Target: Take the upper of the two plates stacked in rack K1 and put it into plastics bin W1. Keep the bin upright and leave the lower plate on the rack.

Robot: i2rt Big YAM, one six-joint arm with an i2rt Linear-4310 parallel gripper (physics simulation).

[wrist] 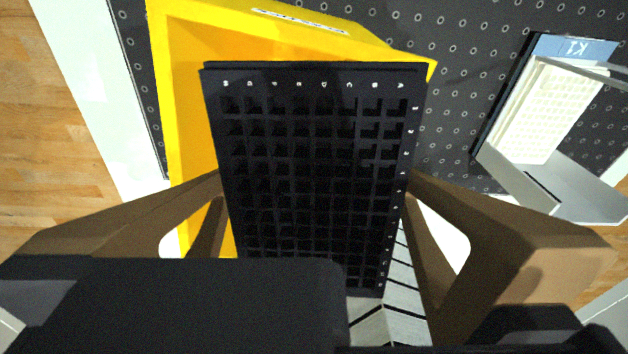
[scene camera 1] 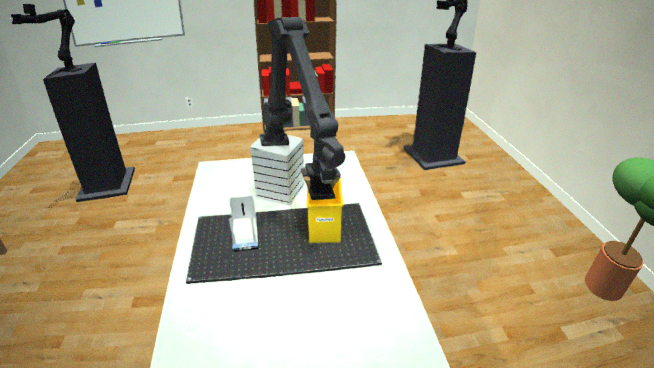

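The black upper plate (scene camera 1: 322, 193) (wrist: 312, 150), a grid of square wells, is at or just above the mouth of yellow bin W1 (scene camera 1: 325, 227) (wrist: 158, 75). My gripper (scene camera 1: 322, 183) (wrist: 314, 175) is shut on this plate, with one finger at each long side. In the wrist view the plate hides much of the bin's opening. I cannot tell whether its lower edge is below the rim. The bin stands upright. The white lower plate (scene camera 1: 244, 229) (wrist: 555, 115) lies in rack K1 (scene camera 1: 243, 206) (wrist: 585, 187), left of the bin in the scene view.
The bin and rack stand on a black perforated board (scene camera 1: 280, 260) (wrist: 465, 45) on the white table (scene camera 1: 295, 320). A striped white block (scene camera 1: 277, 170) (wrist: 407, 320) under the arm's base stands behind the board, left of the bin in the scene view.
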